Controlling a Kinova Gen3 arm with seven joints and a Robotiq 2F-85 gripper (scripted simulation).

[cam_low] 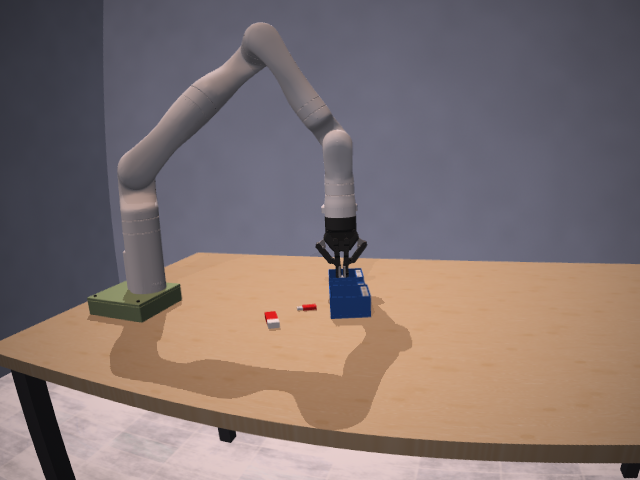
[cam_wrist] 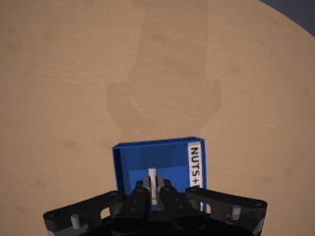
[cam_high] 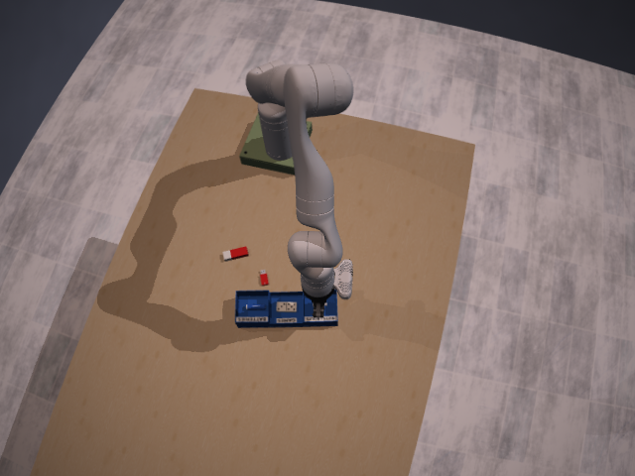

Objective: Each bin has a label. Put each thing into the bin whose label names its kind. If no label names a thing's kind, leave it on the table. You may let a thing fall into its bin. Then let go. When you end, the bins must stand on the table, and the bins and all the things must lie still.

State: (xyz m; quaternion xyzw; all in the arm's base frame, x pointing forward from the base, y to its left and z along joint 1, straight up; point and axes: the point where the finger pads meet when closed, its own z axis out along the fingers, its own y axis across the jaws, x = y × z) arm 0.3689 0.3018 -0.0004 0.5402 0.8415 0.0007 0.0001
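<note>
Now: hand 1 cm to the left of the grey bolt and 1 cm above it. The rest, counted from my hand: blue battery (14 cm to the right, 7 cm ahead, 3 cm below); white domino (7 cm to the right, 4 cm ahead, 3 cm below); blue bin row (7 cm to the right, 5 cm ahead, 2 cm below).
</note>
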